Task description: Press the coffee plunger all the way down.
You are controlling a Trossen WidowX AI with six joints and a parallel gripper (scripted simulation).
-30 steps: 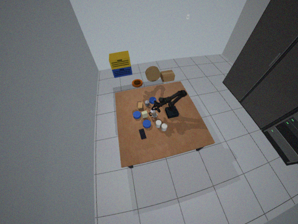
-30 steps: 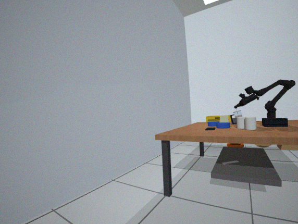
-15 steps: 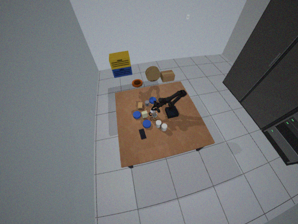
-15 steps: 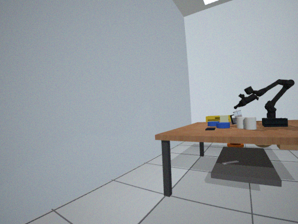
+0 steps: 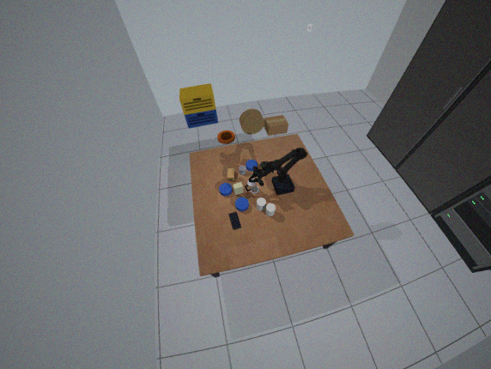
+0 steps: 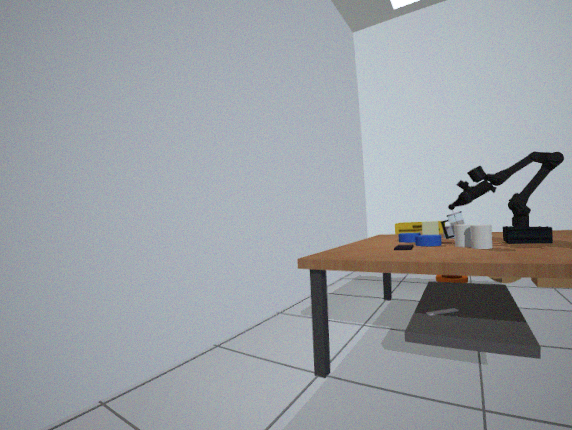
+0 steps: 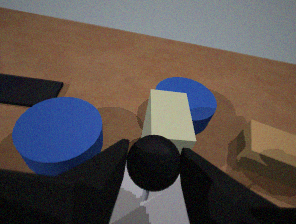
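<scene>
Right now the coffee press is 90 mm below my gripper tip and 10 mm behind it. Round my gripper tip: black flat slab (290 mm to the left, 180 mm below, 140 mm ahead); then pale box (130 mm below, 110 mm ahead); then tan block (200 mm to the right, 170 mm ahead, 160 mm below).
</scene>
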